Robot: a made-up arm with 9 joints.
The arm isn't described. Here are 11 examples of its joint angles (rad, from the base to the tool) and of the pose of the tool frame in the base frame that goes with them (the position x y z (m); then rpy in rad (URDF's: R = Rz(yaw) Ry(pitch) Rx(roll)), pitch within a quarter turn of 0, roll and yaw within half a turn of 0).
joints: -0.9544 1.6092 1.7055 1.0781 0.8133 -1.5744 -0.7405 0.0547 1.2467
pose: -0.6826 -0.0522 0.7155 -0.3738 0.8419 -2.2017
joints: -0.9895 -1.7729 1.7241 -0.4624 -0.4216 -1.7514 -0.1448 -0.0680 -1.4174
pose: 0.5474 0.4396 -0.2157 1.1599 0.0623 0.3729
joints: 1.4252 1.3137 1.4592 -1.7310 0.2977 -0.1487 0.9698 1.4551 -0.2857
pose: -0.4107 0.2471 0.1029 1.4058 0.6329 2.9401
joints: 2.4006 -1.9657 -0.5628 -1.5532 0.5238 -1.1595 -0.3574 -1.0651 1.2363
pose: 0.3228 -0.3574 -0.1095 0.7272 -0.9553 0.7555
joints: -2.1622 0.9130 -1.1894 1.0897 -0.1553 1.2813 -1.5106 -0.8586 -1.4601
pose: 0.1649 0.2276 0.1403 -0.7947 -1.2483 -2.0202
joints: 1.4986 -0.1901 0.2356 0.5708 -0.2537 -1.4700 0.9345 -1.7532 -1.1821
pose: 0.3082 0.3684 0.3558 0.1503 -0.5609 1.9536
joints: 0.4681 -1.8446 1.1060 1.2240 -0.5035 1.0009 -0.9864 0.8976 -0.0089
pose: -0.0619 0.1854 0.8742 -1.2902 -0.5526 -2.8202
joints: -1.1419 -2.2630 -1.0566 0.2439 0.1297 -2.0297 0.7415 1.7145 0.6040
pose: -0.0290 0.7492 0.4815 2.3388 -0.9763 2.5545
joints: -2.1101 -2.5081 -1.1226 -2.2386 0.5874 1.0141 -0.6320 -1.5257 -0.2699
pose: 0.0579 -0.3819 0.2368 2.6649 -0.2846 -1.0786
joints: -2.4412 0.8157 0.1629 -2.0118 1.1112 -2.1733 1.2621 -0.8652 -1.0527
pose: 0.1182 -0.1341 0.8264 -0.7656 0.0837 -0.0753
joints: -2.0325 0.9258 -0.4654 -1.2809 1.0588 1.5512 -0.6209 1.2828 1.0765
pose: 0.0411 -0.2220 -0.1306 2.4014 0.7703 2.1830
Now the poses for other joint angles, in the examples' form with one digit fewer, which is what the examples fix.
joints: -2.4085 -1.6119 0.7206 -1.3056 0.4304 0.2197 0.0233 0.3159 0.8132
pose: 0.297 0.577 0.180 -2.096 0.815 -0.581
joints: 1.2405 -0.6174 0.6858 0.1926 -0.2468 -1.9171 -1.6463 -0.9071 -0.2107
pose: 0.366 0.034 -0.037 2.215 0.363 1.959
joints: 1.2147 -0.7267 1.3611 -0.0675 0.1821 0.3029 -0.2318 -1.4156 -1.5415
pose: 0.269 -0.332 0.477 -0.359 -1.010 -0.846
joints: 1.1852 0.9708 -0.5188 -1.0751 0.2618 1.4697 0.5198 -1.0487 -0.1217
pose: 0.437 0.170 0.488 -1.315 -0.313 -1.140
